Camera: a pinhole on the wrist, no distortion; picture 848 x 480 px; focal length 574.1 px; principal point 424.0 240.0 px. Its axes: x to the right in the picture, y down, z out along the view. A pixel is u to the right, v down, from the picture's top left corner.
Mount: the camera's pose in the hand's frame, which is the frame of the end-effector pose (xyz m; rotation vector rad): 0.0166 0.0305 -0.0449 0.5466 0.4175 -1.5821
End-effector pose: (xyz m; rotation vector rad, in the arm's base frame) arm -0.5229 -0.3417 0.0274 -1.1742 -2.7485 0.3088
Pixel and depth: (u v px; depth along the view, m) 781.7 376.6 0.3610
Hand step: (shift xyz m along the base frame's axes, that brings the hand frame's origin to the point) -0.3216 -0.2214 -0.0311
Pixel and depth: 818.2 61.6 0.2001
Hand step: -0.0923 -0.1839 0.0077
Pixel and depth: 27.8 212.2 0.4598
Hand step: -0.0578 -0.0754 -0.5050
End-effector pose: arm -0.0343 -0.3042 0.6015 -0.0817 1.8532 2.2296
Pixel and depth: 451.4 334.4 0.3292
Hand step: 0.0251 0.2472 -0.1329
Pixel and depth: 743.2 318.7 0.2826
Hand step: 0.0469 0.1422 -0.2374
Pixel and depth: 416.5 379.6 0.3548
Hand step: -0.0003 0.2853 -0.1328
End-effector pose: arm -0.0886 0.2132 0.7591 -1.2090 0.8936 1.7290
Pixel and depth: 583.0 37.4 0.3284
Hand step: 0.1666 0.2053 0.1542
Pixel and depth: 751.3 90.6 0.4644
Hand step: 0.3665 0.2986 0.1606
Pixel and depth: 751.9 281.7 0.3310
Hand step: 0.2421 0.2330 0.0034
